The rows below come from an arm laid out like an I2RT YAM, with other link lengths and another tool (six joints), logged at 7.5 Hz.
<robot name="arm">
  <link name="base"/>
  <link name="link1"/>
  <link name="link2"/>
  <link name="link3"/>
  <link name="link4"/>
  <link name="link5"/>
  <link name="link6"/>
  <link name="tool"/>
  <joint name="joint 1" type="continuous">
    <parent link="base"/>
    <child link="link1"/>
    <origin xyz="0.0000 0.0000 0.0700" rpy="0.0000 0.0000 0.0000"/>
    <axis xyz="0 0 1"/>
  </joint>
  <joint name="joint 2" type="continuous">
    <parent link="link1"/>
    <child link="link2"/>
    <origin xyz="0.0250 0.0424 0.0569" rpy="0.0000 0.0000 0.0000"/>
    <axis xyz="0 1 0"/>
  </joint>
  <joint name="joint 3" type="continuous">
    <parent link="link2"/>
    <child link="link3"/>
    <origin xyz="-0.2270 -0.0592 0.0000" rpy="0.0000 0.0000 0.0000"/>
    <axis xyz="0 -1 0"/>
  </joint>
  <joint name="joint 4" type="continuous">
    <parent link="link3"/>
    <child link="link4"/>
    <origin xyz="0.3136 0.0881 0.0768" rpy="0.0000 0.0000 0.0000"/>
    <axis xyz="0 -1 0"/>
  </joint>
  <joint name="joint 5" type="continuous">
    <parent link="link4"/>
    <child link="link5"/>
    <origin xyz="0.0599 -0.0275 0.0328" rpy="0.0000 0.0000 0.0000"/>
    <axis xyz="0 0 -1"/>
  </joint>
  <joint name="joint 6" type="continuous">
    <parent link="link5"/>
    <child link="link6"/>
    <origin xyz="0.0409 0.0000 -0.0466" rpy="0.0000 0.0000 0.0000"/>
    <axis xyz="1 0 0"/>
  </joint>
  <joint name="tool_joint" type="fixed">
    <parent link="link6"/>
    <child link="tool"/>
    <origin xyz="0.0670 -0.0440 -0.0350" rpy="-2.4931 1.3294 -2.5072"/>
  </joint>
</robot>
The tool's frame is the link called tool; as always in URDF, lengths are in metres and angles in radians. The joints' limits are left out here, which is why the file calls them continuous.
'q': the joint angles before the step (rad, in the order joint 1, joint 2, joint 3, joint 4, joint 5, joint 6). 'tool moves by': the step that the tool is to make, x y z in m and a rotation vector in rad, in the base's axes. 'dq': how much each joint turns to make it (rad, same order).
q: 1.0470, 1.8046, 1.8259, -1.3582, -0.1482, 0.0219
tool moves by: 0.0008, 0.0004, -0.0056, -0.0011, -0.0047, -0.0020
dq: 0.0001, -0.0045, -0.0235, 0.0206, 0.0050, 0.0010
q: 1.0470, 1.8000, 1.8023, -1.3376, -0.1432, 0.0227
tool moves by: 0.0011, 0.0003, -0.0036, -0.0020, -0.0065, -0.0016
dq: -0.0001, -0.0016, -0.0139, 0.0138, 0.0068, -0.0001
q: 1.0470, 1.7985, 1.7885, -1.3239, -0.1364, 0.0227
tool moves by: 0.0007, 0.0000, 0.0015, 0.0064, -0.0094, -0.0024
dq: -0.0001, -0.0052, -0.0015, 0.0067, 0.0053, 0.0011
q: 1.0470, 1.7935, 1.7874, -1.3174, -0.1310, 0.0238
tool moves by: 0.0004, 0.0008, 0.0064, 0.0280, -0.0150, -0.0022
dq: -0.0002, -0.0150, 0.0035, 0.0135, -0.0005, 0.0022
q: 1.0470, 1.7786, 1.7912, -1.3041, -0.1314, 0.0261
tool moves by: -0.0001, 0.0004, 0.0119, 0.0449, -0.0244, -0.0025
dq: 0.0003, -0.0265, 0.0075, 0.0175, -0.0004, 0.0031
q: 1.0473, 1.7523, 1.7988, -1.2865, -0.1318, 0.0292
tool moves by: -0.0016, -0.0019, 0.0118, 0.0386, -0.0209, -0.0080
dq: 0.0009, -0.0310, 0.0018, 0.0122, 0.0020, 0.0088
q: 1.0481, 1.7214, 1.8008, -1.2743, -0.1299, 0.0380
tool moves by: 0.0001, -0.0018, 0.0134, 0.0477, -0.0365, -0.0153
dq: 0.0003, -0.0354, 0.0001, 0.0254, 0.0133, 0.0113
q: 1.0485, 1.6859, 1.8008, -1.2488, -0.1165, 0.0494
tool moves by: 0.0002, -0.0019, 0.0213, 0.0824, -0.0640, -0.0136
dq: 0.0023, -0.0564, -0.0028, 0.0505, 0.0202, 0.0073
